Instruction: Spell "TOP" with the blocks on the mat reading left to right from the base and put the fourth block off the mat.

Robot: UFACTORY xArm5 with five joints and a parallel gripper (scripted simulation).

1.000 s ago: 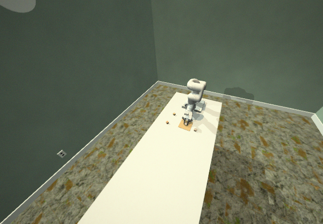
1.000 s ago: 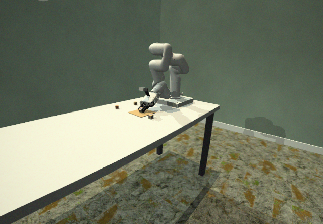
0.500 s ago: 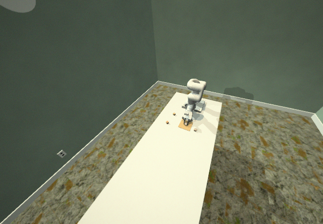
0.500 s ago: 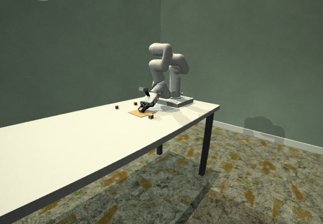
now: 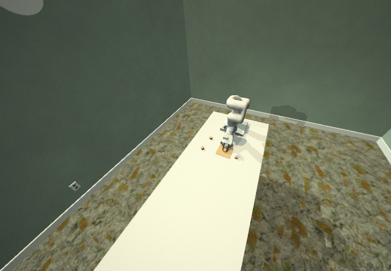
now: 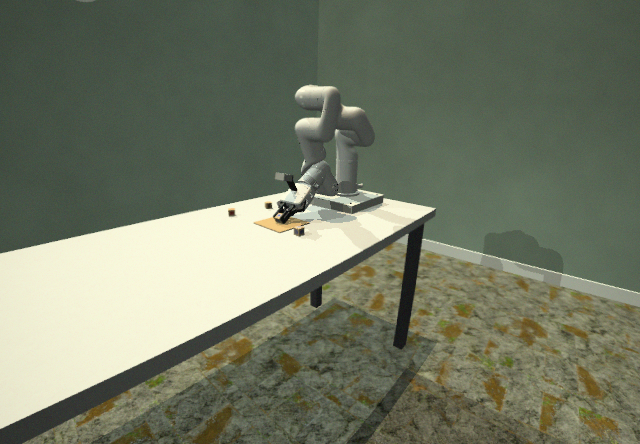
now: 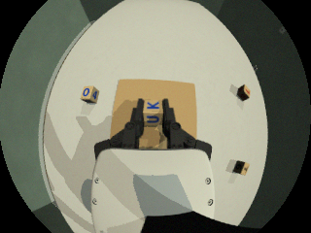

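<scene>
My hand is 30 mm above the tan mat.
</scene>
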